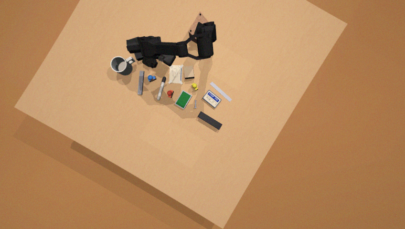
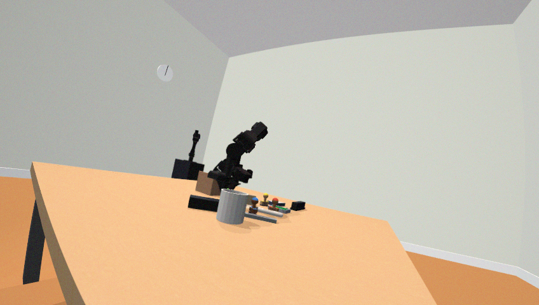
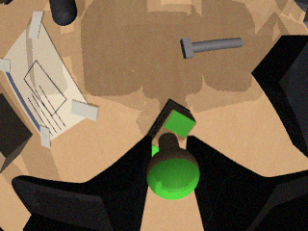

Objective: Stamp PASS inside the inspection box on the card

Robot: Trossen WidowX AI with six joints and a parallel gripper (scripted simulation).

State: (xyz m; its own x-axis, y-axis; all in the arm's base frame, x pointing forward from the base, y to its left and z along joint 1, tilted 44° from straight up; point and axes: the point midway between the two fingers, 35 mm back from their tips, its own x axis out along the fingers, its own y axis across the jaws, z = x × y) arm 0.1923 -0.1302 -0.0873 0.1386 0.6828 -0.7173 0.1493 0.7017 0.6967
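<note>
Right now my gripper tip is 200 mm to the right of the green ink pad, 170 mm short of it and 20 mm above it. Also, from my gripper tip: blue stamp 130 mm ahead, 10 mm below; then white card 110 mm to the left, 50 mm ahead, 30 mm below; then green-knobbed stamp right at my gripper tip.
</note>
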